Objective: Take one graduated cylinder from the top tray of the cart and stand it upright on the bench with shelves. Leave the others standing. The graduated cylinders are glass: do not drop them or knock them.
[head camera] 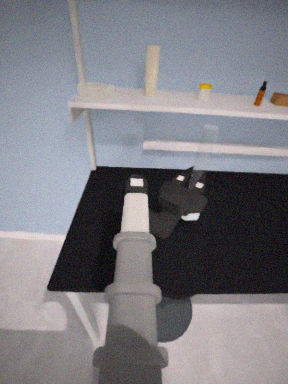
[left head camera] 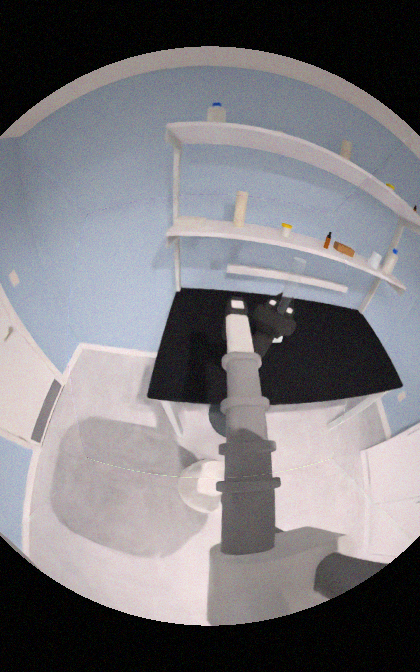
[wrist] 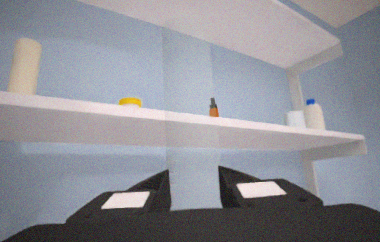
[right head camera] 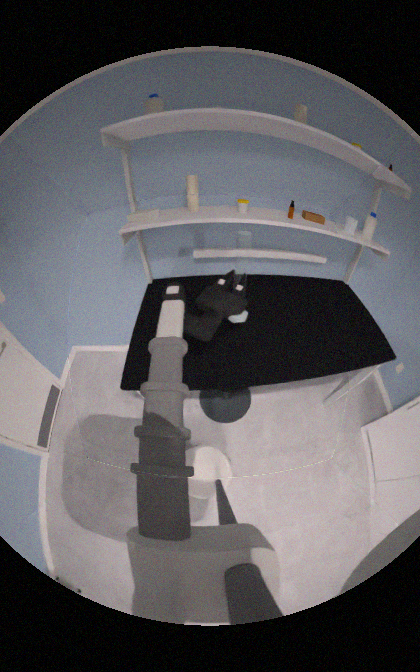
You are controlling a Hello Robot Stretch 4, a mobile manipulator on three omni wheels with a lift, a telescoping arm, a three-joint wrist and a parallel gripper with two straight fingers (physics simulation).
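Places are measured from the robot's base along level axes (x left, y back, z up), in metres.
Pixels of known places: gripper, fingertip midpoint: (head camera: 198,170) (wrist: 194,184).
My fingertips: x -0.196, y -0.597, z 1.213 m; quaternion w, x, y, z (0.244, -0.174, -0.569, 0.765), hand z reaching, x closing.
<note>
Behind a point stands the place of what it marks.
My gripper (head camera: 198,173) {x -0.196, y -0.597, z 1.213 m} (left head camera: 284,303) (right head camera: 239,279) (wrist: 194,184) {x -0.196, y -0.597, z 1.213 m} is over the rear left part of the black-topped bench (head camera: 245,250) {x -0.454, y -0.522, z 0.886 m} (left head camera: 325,360) (right head camera: 305,330). It is shut on a clear graduated cylinder (head camera: 207,142) {x -0.195, y -0.585, z 1.315 m} (left head camera: 297,272) (right head camera: 244,241) (wrist: 192,110) {x -0.191, y -0.586, z 1.266 m}. The cylinder rises from between the fingers and looks roughly upright; its pale foot shows below the gripper in the head views. The gap between the foot and the bench top cannot be judged. The cart and the other cylinders do not show.
The lower shelf (head camera: 180,106) (left head camera: 255,235) (right head camera: 215,218) (wrist: 85,125) is behind the cylinder, bearing a cream cylinder (head camera: 152,71) {x -0.048, y -0.975, z 1.436 m} (wrist: 25,67) {x -0.050, y -0.974, z 1.454 m}, a yellow-lidded jar (head camera: 205,91) {x -0.268, y -0.935, z 1.382 m} and an amber bottle (head camera: 260,95) (wrist: 214,109). A dark round object (head camera: 175,317) (right head camera: 225,406) is at the bench's front edge.
</note>
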